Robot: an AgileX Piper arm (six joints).
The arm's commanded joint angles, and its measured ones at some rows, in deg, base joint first. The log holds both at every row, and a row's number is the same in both.
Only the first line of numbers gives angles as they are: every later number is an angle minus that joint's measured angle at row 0.
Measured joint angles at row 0:
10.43 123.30 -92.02 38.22 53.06 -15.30
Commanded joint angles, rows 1 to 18:
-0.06 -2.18 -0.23 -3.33 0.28 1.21
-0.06 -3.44 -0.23 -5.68 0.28 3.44
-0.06 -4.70 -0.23 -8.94 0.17 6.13
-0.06 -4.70 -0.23 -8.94 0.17 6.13
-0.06 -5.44 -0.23 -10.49 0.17 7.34
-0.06 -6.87 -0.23 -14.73 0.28 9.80
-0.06 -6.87 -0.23 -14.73 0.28 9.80
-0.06 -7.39 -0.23 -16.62 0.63 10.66
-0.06 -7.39 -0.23 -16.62 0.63 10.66
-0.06 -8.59 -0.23 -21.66 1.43 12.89
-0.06 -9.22 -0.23 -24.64 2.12 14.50
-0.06 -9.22 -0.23 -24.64 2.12 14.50
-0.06 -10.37 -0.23 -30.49 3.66 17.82
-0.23 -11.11 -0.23 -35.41 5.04 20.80
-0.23 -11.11 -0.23 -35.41 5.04 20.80
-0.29 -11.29 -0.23 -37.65 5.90 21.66
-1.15 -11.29 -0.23 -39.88 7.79 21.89
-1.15 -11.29 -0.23 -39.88 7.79 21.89
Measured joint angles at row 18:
-0.17 -10.77 0.00 -35.47 5.27 20.11
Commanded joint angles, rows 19 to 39:
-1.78 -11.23 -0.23 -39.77 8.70 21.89
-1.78 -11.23 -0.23 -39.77 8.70 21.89
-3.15 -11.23 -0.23 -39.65 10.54 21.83
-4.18 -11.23 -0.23 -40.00 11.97 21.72
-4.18 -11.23 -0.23 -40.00 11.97 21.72
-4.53 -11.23 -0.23 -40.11 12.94 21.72
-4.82 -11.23 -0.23 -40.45 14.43 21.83
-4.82 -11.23 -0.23 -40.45 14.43 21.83
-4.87 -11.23 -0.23 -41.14 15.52 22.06
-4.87 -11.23 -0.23 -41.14 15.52 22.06
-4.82 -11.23 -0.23 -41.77 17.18 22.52
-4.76 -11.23 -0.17 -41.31 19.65 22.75
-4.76 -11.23 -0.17 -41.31 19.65 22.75
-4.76 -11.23 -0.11 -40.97 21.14 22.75
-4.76 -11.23 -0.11 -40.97 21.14 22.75
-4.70 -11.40 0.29 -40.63 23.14 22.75
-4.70 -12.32 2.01 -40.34 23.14 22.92
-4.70 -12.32 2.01 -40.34 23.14 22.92
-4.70 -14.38 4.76 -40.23 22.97 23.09
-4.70 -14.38 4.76 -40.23 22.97 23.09
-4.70 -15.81 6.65 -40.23 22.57 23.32
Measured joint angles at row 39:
-4.59 -12.66 2.87 -40.63 16.50 22.40
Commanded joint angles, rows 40 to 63:
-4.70 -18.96 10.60 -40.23 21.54 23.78
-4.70 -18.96 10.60 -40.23 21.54 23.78
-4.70 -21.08 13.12 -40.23 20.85 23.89
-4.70 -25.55 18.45 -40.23 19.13 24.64
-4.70 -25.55 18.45 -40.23 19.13 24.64
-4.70 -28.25 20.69 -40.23 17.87 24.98
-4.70 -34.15 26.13 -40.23 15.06 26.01
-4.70 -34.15 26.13 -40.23 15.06 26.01
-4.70 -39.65 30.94 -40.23 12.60 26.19
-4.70 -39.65 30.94 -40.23 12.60 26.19
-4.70 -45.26 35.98 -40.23 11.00 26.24
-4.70 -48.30 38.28 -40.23 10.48 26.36
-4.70 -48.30 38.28 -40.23 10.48 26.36
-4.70 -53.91 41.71 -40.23 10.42 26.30
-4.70 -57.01 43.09 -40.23 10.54 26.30
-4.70 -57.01 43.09 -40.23 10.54 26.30
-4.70 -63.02 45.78 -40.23 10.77 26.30
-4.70 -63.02 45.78 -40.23 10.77 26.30
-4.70 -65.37 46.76 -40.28 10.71 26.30
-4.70 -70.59 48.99 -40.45 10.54 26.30
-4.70 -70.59 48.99 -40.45 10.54 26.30
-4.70 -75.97 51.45 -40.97 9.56 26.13
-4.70 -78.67 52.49 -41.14 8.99 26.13
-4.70 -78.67 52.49 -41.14 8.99 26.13
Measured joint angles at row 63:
-4.59 -72.42 49.68 -40.28 10.82 25.56
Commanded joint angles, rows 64 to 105:
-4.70 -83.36 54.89 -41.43 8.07 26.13
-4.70 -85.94 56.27 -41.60 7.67 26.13
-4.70 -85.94 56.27 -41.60 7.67 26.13
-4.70 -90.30 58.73 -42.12 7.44 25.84
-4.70 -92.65 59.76 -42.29 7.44 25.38
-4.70 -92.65 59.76 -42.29 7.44 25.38
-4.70 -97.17 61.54 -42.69 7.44 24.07
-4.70 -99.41 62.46 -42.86 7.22 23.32
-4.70 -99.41 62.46 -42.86 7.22 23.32
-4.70 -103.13 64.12 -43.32 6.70 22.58
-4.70 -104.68 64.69 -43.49 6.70 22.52
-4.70 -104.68 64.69 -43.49 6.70 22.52
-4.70 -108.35 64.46 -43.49 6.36 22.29
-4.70 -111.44 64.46 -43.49 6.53 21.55
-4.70 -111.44 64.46 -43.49 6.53 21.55
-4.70 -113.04 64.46 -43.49 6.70 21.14
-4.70 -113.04 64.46 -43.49 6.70 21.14
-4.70 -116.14 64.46 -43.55 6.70 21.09
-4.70 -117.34 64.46 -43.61 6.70 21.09
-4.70 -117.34 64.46 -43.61 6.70 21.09
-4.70 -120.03 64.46 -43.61 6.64 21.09
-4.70 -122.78 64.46 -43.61 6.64 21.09
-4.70 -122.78 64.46 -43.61 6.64 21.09
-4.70 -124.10 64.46 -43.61 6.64 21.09
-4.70 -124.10 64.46 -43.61 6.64 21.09
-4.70 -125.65 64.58 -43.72 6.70 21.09
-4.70 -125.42 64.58 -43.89 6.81 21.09
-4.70 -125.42 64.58 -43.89 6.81 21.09
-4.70 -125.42 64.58 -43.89 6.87 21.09
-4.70 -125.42 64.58 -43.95 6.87 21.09
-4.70 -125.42 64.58 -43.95 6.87 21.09
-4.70 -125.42 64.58 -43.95 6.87 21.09
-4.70 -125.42 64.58 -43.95 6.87 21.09
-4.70 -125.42 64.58 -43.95 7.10 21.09
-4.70 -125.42 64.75 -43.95 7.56 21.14
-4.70 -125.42 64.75 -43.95 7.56 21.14
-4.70 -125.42 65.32 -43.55 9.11 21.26
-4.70 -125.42 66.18 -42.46 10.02 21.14
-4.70 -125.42 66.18 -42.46 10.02 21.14
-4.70 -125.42 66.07 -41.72 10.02 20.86
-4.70 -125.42 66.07 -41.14 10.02 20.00
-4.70 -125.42 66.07 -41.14 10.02 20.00
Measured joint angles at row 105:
-4.59 -123.53 65.89 -42.12 9.97 21.72
